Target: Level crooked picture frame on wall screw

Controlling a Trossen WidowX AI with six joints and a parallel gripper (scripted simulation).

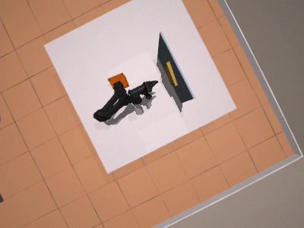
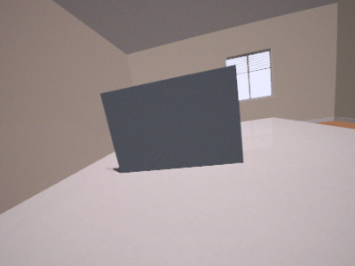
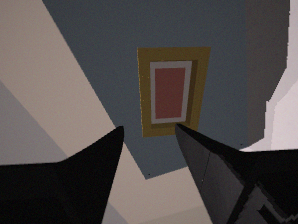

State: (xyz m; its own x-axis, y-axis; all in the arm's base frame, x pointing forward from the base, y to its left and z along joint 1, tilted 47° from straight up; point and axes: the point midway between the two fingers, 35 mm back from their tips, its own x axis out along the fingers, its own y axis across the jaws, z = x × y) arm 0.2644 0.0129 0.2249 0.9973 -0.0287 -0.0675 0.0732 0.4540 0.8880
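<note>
My gripper tip is 13 cm short of the picture frame, 2 cm to the right of it and 5 cm above it. The rest, counted from my gripper tip: wall panel (14 cm ahead, 2 cm to the left, 6 cm below).
</note>
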